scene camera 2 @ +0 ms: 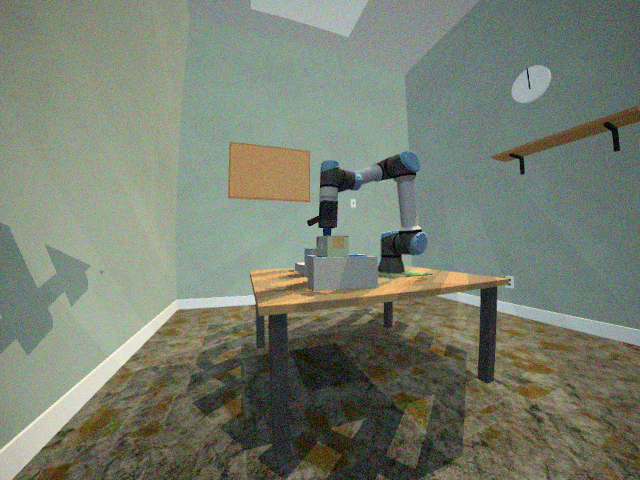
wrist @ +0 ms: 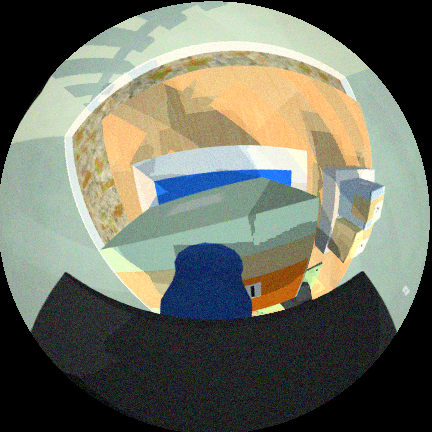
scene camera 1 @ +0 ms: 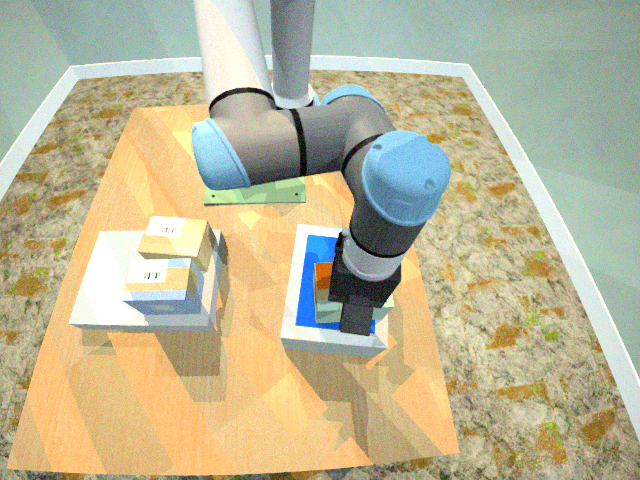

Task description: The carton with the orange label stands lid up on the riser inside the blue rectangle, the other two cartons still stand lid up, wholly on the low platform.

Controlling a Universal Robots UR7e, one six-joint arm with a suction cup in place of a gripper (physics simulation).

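Places are measured from the arm's base along level axes (x ahead, y left, z up), in metres.
Pixels of known places: end effector, tool point: [wrist: 209,253]; arm's base, origin of the base link: [scene camera 2: 391,271].
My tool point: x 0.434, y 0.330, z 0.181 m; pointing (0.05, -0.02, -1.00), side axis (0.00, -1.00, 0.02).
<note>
For each thing: its top centre in the pictures, then the offset to it from my tool point. Level surfaces: height alone.
- carton with the orange label, middle of its top: [wrist: 210,291] [scene camera 1: 353,284] [scene camera 2: 331,236] dy +0.001, dx -0.020, dz +0.013 m
- white riser, middle of its top: [wrist: 229,253] [scene camera 1: 338,280] [scene camera 2: 339,255] dy -0.020, dx -0.058, dz -0.068 m
- blue rectangle, middle of its top: [wrist: 229,253] [scene camera 1: 338,280] dy -0.020, dx -0.058, dz -0.068 m
- low stepped platform, middle of its top: [scene camera 1: 147,274] [wrist: 357,207] dy -0.457, dx -0.029, dz -0.140 m
- wooden table, its level: dz -0.188 m
The carton with the orange label [scene camera 1: 324,276] [scene camera 2: 332,246] [wrist: 225,217] stands lid up on the white riser [scene camera 1: 294,329] [scene camera 2: 342,273] [wrist: 225,155], over the blue rectangle [scene camera 1: 313,252] [wrist: 201,183]. My suction cup [scene camera 2: 327,231] [wrist: 206,282] presses straight down on its lid and holds it. In scene camera 1 the wrist hides the cup and most of the carton. The other two cartons [scene camera 1: 177,235] [scene camera 1: 158,278] stand lid up on the low stepped platform [scene camera 1: 104,276] at the table's left. They also show in the wrist view [wrist: 362,209].
The wooden table [scene camera 1: 270,405] [scene camera 2: 366,290] carries the riser and the platform. The arm's green base plate [scene camera 1: 256,192] lies at the back. The arm's elbow and wrist joints [scene camera 1: 404,176] hang over the riser. White skirting borders the floor.
</note>
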